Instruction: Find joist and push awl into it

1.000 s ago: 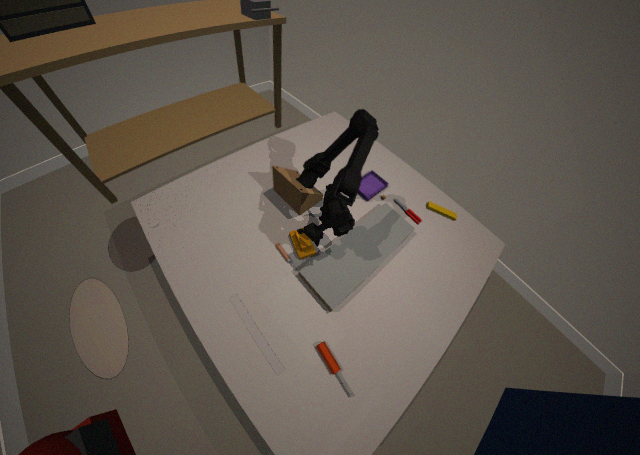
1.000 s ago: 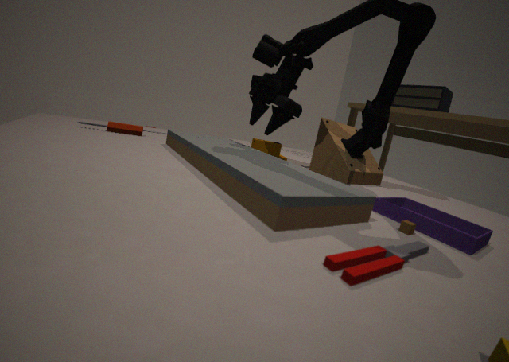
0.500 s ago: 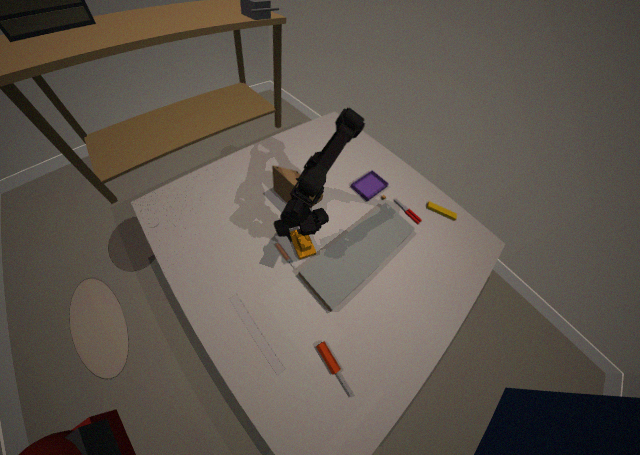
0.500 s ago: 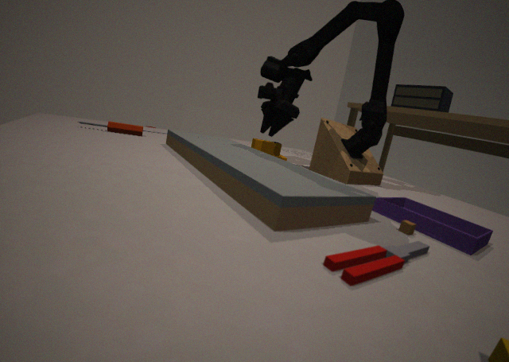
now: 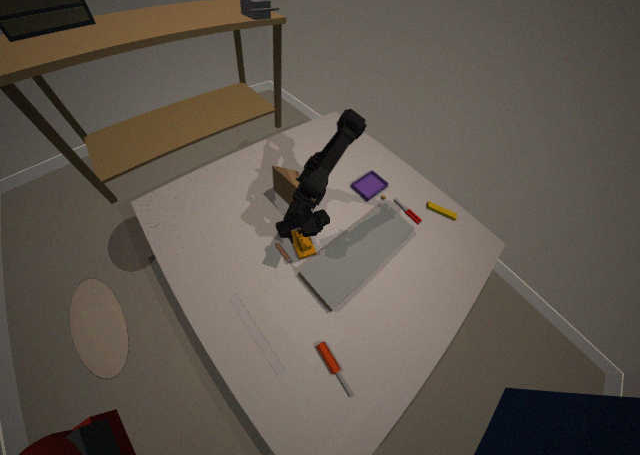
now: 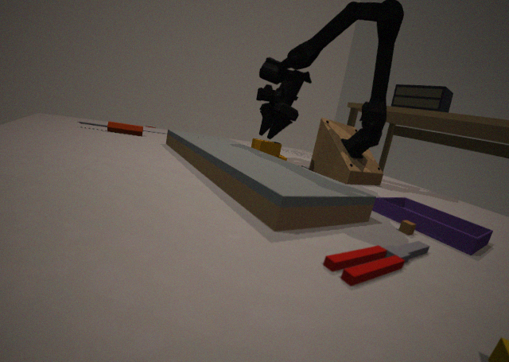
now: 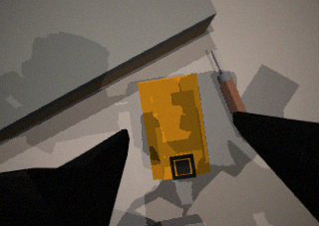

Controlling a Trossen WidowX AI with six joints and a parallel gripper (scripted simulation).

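My gripper tip is 20 mm past the stud finder, 10 mm to the right of it and 20 mm above it. Also, from my gripper tip: awl 80 mm to the right, 60 mm below; pale ruler 120 mm ahead, 340 mm to the right, 70 mm below; purple tray 10 mm behind, 480 mm to the left, 60 mm below.
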